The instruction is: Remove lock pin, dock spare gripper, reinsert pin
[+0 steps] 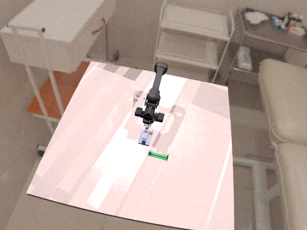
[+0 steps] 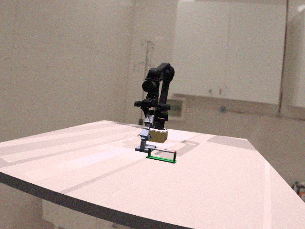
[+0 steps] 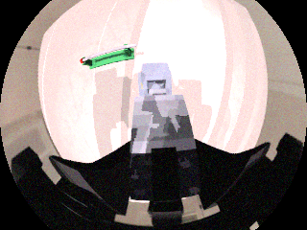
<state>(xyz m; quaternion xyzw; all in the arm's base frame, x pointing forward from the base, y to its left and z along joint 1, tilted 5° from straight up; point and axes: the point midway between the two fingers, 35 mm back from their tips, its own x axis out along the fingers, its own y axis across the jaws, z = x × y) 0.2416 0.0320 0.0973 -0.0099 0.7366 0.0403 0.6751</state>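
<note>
Now: gripper tip 140 mm short of the green rack, 130 mm to the right of it and 120 mm above it. The rest, counted from my gripper tip: grey mount 90 mm below, 60 mm ahead, 10 mm to the left; spare gripper 10 mm ahead.
</note>
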